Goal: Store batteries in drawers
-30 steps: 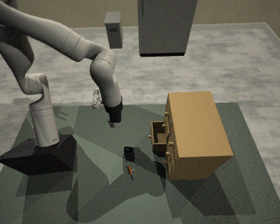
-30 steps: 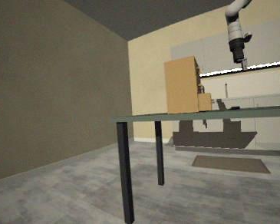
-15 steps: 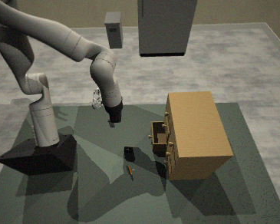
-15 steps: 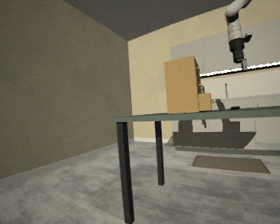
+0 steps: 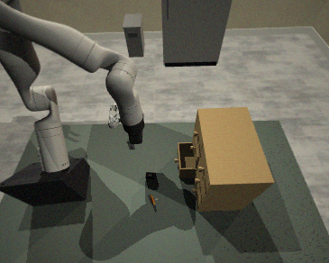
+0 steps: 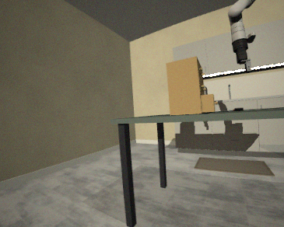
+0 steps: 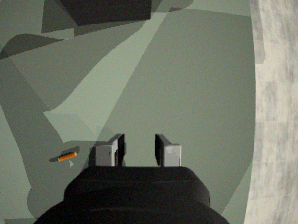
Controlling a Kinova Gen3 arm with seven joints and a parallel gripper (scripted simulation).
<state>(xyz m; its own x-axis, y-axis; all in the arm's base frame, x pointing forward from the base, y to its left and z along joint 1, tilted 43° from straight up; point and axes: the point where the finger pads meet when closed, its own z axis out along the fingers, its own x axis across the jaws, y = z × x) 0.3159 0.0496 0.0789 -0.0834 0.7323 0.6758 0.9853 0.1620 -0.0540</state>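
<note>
Now: hand 220 mm above the thin orange battery, 160 mm to the left of it and 80 mm short of it. The rest, counted from my hand: green battery: 350 mm ahead, 100 mm below, 10 mm to the left; then small black block: 220 mm below, 70 mm ahead, 50 mm to the right.
</note>
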